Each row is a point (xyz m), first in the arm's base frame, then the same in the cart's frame.
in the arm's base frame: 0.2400 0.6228 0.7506
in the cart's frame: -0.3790 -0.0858 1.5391
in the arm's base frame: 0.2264 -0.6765 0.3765
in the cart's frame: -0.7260 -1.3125 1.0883
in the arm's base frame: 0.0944 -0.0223 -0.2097
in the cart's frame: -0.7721 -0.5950 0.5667
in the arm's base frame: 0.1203 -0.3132 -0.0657
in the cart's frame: -0.7964 -0.8964 0.6874
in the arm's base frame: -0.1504 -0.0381 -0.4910
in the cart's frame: -1.0441 -0.5322 0.3188
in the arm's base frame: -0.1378 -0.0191 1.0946
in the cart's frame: -0.8505 -0.6596 1.8876
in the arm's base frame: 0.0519 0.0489 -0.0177
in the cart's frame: -0.7758 -0.5339 0.7667
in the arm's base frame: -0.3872 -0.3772 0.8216
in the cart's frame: -1.2030 -0.9295 1.6269
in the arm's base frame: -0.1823 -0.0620 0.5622
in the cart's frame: -0.9627 -0.6437 1.3637
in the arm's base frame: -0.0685 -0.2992 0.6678
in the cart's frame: -0.8941 -0.9084 1.4385
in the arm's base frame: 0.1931 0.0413 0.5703
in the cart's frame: -0.5752 -0.6248 1.3299
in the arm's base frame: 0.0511 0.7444 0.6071
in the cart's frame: -0.5505 0.0861 1.4292
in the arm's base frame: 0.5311 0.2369 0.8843
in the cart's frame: -0.1690 -0.5358 1.6095
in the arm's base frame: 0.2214 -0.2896 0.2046
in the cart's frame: -0.6630 -0.9197 0.9434
